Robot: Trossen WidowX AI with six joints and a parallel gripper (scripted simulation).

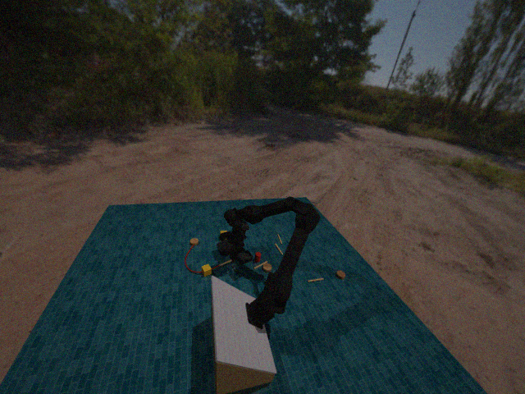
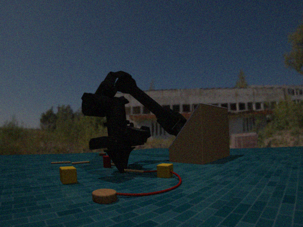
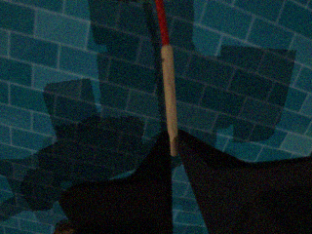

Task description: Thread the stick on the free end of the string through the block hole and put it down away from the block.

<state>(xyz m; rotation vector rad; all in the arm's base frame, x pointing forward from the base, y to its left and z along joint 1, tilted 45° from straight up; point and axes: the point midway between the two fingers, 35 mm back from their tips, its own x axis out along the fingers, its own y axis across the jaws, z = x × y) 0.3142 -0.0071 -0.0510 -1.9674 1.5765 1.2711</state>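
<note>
Right now my gripper tip is 4 cm to the right of the thin wooden stick, 2 cm past it and 1 cm below it. The rest, counted from my gripper tip: red cylinder: 11 cm to the right, 2 cm above.
</note>
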